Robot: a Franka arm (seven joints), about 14 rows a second.
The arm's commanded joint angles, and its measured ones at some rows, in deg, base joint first. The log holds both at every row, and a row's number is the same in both.
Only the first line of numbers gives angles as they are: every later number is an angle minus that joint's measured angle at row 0.
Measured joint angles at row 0:
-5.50 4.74 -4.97 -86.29 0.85 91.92 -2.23
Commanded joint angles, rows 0 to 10:
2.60 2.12 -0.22 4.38 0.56 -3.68 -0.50
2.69 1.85 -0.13 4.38 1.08 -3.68 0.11
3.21 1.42 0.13 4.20 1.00 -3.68 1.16
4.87 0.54 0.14 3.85 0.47 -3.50 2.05
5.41 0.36 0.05 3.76 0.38 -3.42 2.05
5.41 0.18 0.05 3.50 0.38 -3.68 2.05
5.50 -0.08 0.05 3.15 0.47 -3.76 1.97
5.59 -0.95 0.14 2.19 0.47 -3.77 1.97
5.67 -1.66 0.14 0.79 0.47 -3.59 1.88
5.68 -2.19 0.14 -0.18 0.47 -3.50 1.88
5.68 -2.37 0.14 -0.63 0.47 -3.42 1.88
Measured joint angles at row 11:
5.26 -0.19 0.36 2.08 0.00 -2.96 1.30
